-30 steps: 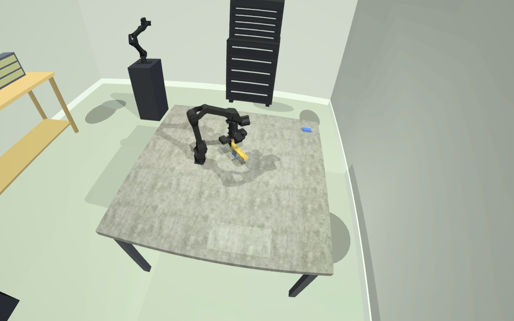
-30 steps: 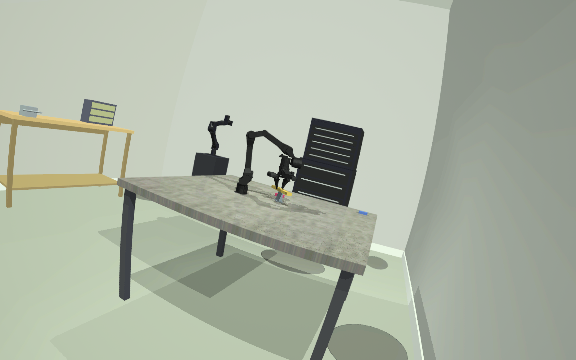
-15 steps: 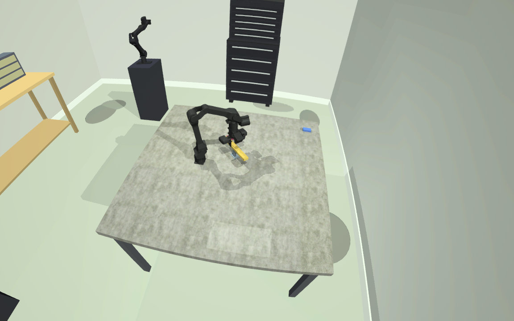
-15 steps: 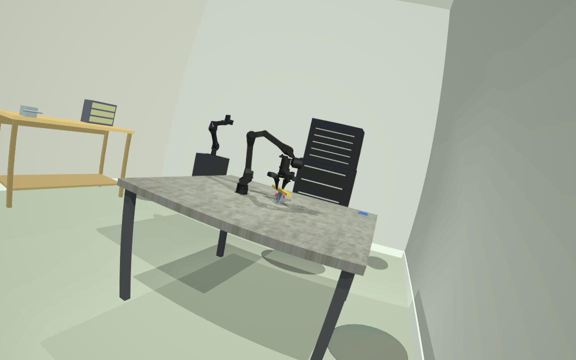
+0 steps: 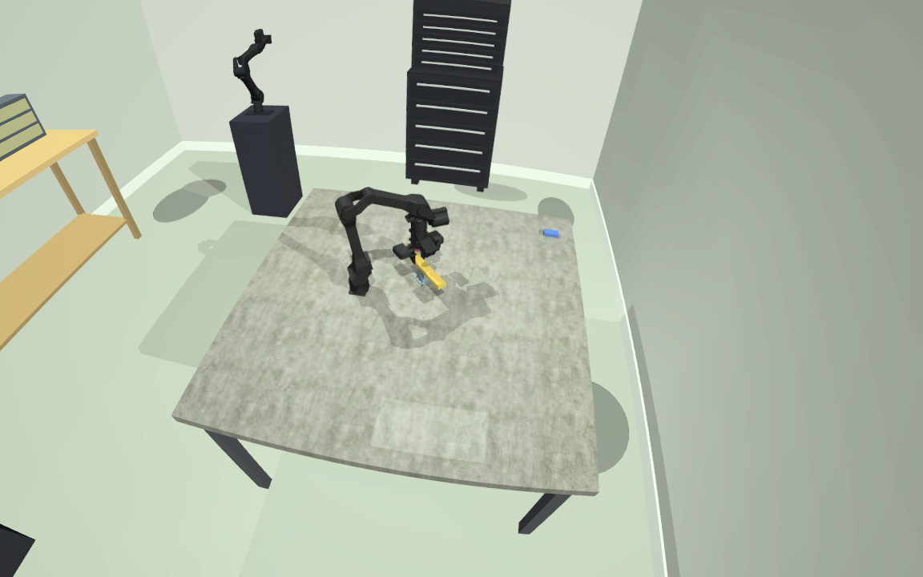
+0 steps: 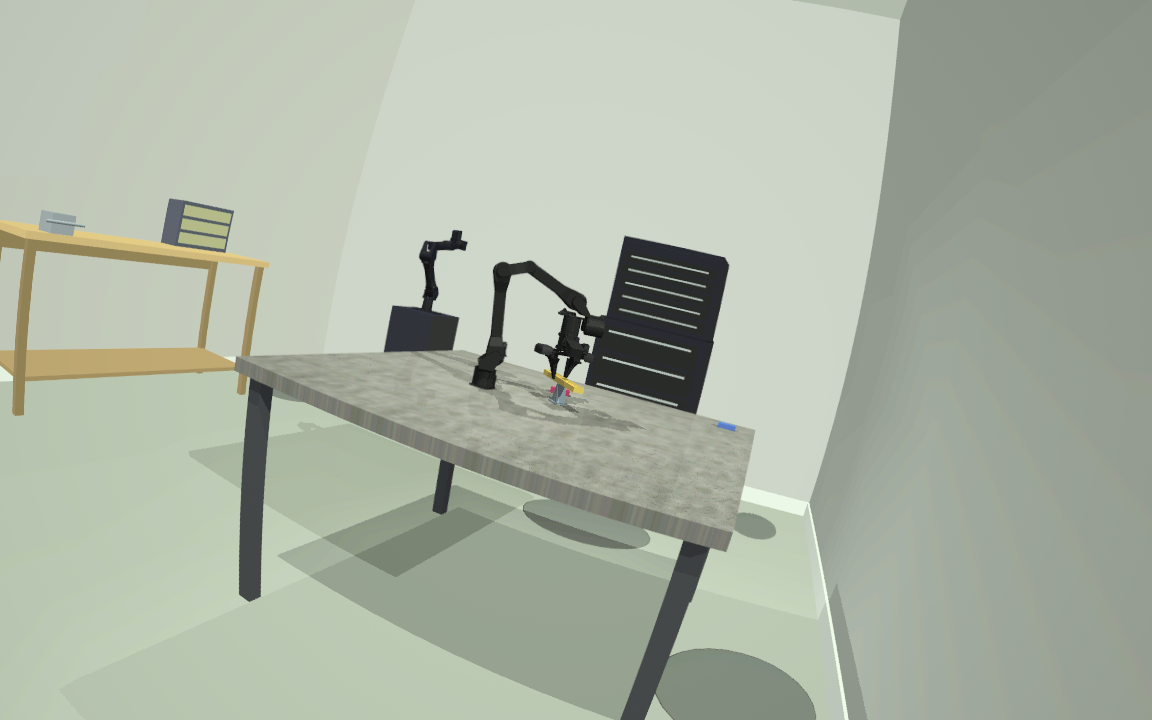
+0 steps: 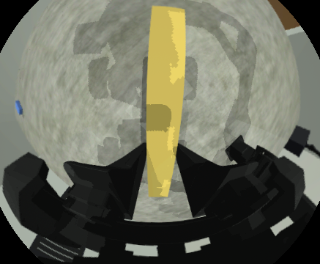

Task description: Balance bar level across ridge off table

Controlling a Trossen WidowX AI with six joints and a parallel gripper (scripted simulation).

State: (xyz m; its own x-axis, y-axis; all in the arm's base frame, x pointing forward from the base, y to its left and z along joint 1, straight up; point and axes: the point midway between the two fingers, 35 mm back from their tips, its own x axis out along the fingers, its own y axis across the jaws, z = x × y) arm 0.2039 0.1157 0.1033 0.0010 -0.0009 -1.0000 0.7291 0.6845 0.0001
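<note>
The yellow bar is 20 mm ahead of my gripper tip and 20 mm to the right of it. Also, from my gripper tip: small blue block (540 mm ahead, 380 mm to the left, 60 mm below); then small pink piece (40 mm behind, 160 mm to the left, 60 mm below).
</note>
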